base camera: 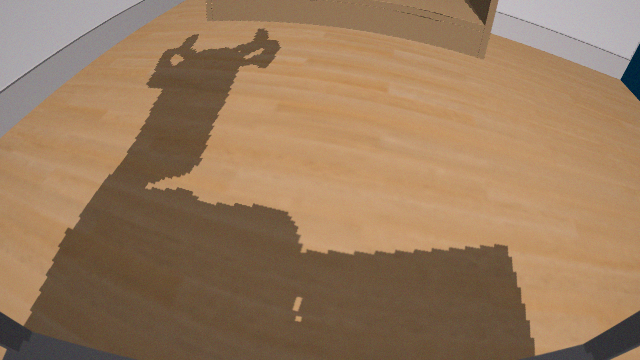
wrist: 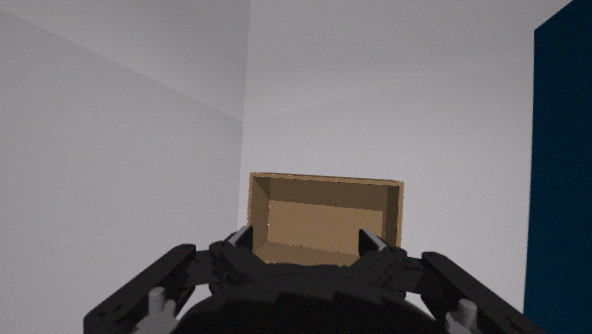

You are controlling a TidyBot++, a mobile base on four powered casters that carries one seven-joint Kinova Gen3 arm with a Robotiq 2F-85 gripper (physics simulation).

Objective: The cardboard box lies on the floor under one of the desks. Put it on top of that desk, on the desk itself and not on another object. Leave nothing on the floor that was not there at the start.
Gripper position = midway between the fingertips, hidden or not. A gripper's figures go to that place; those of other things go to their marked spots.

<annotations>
The gripper [wrist: 305, 239] is 0.17 m from the lens. A wall [wrist: 134, 134]: 0.98 m from the lens.
</annotations>
